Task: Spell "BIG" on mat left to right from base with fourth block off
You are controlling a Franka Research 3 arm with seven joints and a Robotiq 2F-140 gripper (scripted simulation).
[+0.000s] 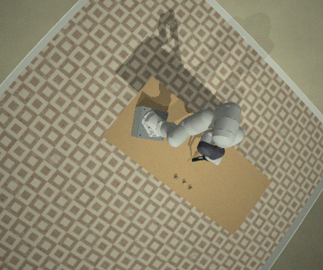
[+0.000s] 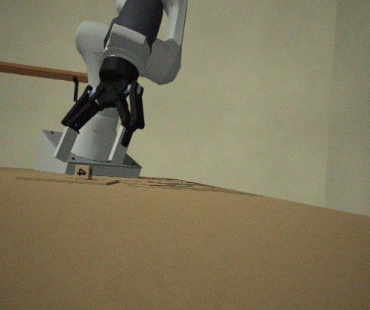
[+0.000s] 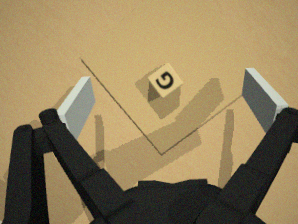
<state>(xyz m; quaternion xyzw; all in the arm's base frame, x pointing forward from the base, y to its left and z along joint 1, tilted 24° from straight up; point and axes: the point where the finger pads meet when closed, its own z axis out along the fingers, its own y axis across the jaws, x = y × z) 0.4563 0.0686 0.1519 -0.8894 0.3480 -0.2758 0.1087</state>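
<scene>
The thin mat is 1 cm ahead of my hand, 2 cm to the right of it and 4 cm below it.
</scene>
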